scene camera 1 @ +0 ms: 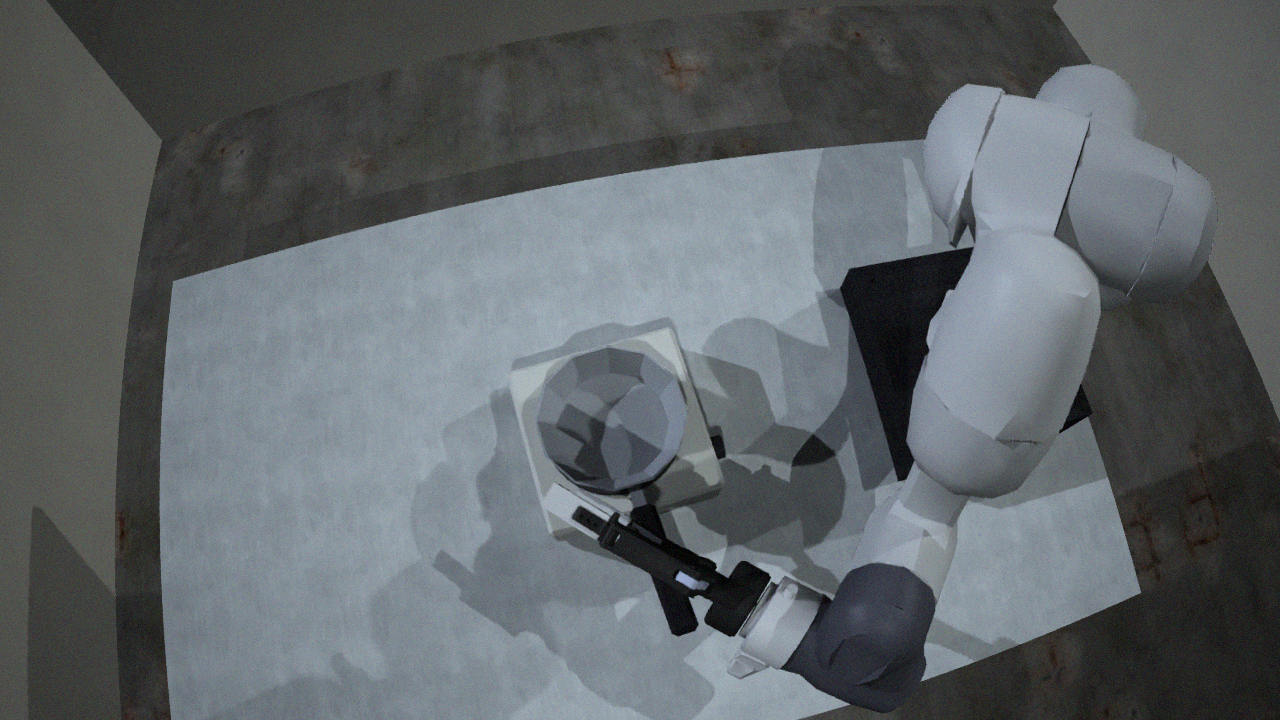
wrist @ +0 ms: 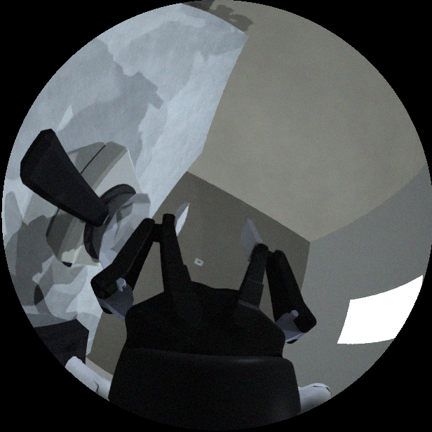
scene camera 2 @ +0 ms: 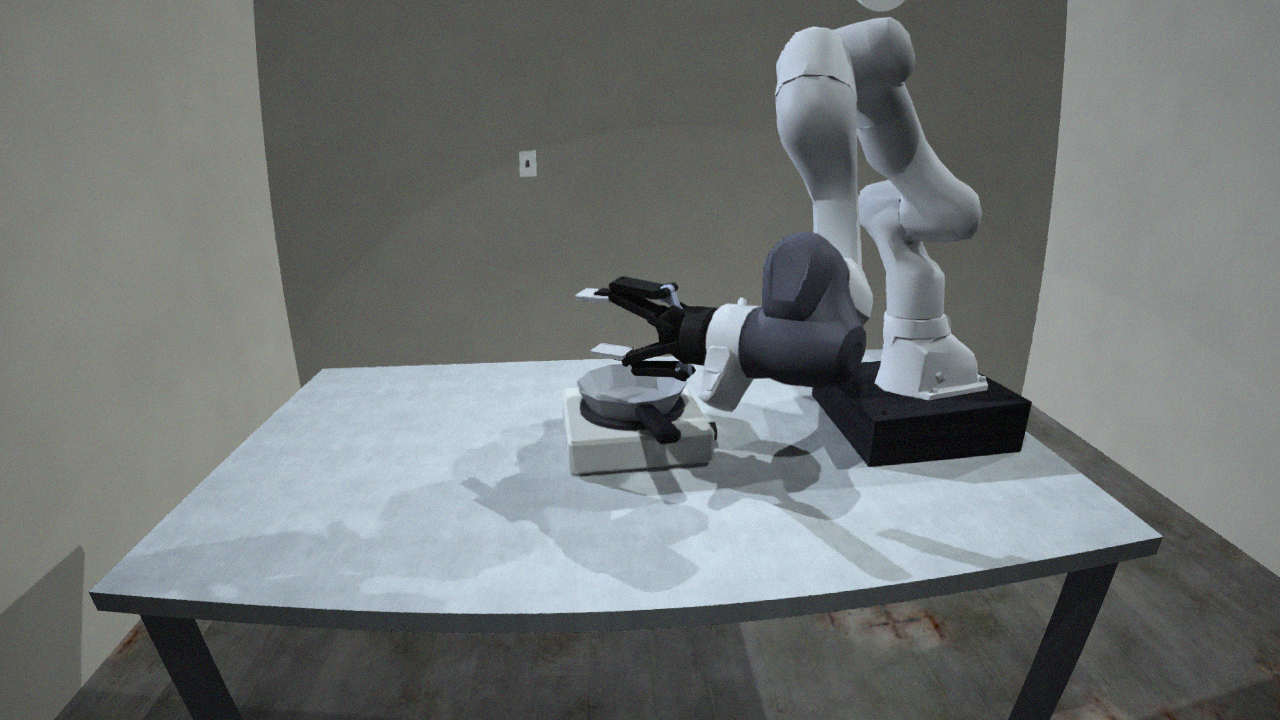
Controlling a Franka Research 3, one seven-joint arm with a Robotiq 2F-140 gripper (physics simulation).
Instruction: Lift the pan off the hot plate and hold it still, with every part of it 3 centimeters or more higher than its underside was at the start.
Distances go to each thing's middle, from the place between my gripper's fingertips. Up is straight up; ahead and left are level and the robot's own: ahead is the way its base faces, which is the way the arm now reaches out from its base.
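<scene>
Grey pan (scene camera 1: pixel 611 418): from my hand, 7 cm behind, 3 cm to the right, 14 cm below. Cream hot plate (scene camera 1: pixel 694 474): 7 cm behind my hand, 13 cm to the right, 22 cm below. Nearest to my hand of the things named here, going by their middles: the pan.
</scene>
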